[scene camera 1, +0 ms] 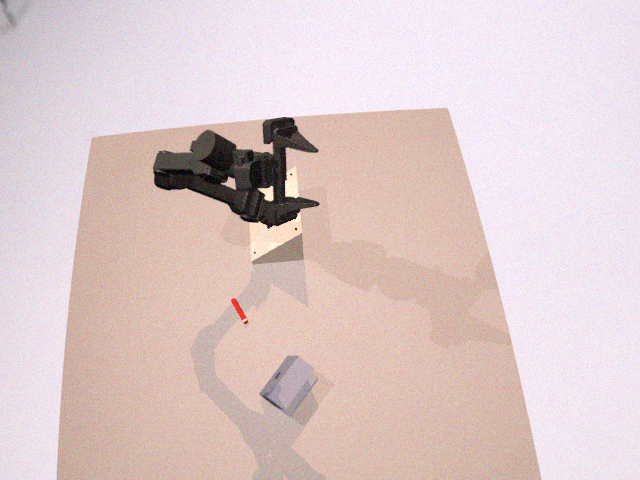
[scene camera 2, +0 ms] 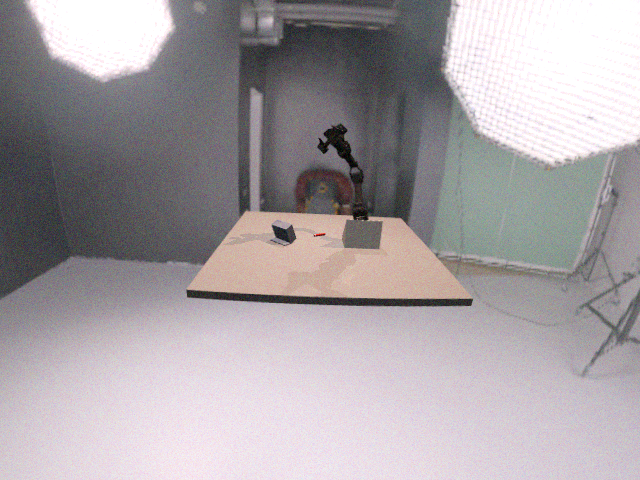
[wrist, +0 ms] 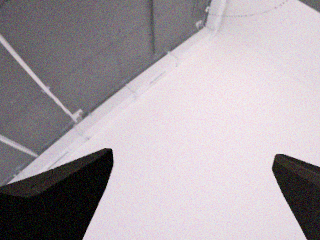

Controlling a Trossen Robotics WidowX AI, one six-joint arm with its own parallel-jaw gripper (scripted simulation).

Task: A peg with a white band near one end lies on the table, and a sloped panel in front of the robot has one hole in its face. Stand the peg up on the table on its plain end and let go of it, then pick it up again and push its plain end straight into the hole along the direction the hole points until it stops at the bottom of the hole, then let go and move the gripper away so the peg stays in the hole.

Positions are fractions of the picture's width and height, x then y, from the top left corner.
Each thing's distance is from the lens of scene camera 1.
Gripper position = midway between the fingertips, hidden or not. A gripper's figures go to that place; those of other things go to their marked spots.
my gripper (scene camera 1: 0.50,0.37): 0.84 m
grey sloped panel (scene camera 1: 0.46,0.77): 1.28 m
